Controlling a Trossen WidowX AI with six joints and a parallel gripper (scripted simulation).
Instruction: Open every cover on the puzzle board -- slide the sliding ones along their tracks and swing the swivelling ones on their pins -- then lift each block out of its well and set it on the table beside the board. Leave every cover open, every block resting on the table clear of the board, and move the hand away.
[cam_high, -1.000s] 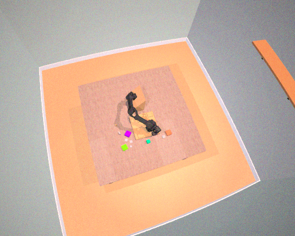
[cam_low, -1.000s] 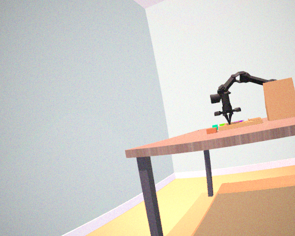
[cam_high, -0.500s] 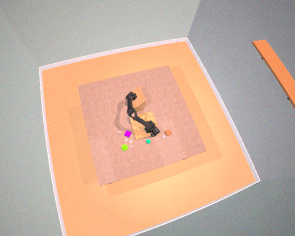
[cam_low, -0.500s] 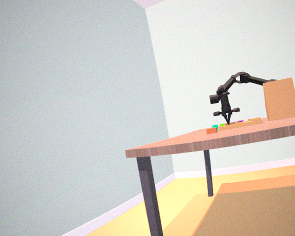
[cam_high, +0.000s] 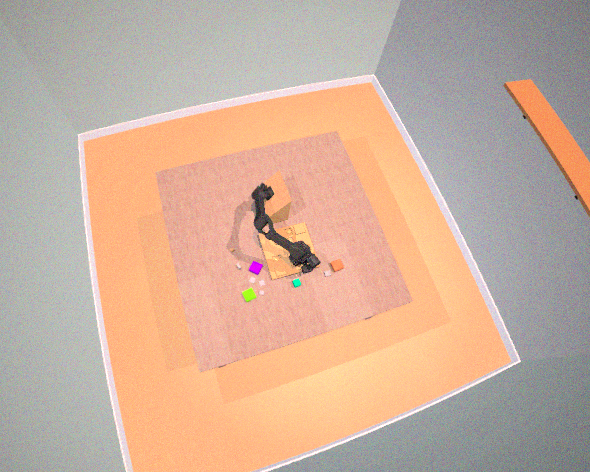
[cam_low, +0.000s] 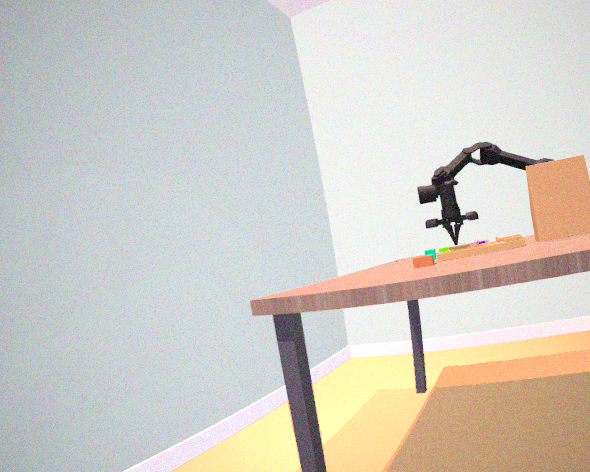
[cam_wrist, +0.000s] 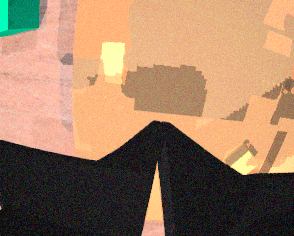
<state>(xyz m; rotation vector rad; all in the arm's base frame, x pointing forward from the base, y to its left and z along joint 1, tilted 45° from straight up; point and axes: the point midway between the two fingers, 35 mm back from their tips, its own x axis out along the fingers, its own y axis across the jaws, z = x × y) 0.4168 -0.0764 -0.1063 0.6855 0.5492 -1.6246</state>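
My gripper tip is 10 cm short of the teal block, 8 cm to the left of it and 2 cm above it. Also, from my gripper tip: orange block (10 cm ahead, 19 cm to the left, 2 cm below); then lime green block (6 cm ahead, 36 cm to the right, 2 cm below); then magenta block (8 cm behind, 26 cm to the right, 2 cm below).
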